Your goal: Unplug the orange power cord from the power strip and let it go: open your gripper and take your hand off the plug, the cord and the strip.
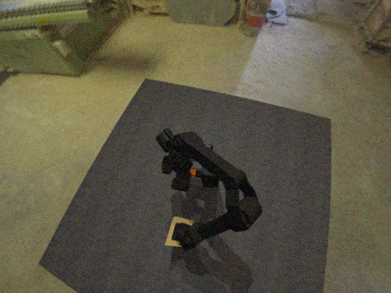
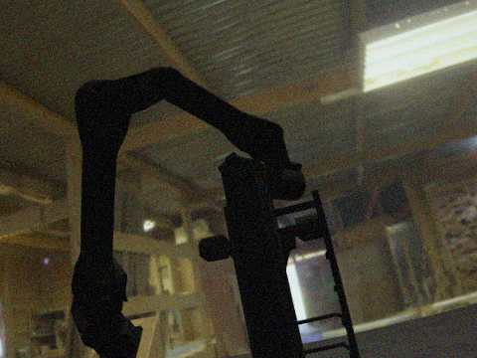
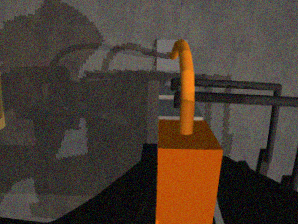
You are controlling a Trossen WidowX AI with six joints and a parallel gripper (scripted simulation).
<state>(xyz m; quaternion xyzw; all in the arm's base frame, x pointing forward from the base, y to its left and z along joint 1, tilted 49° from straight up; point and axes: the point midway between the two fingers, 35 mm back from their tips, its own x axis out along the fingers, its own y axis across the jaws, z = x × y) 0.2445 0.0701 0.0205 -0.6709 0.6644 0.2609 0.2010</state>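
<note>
Now: gripper tip 3 cm to the left of the orange plug and 1 cm short of it. Also, from my gripper tip: dark column (13 cm to the right, 1 cm ahead).
</note>
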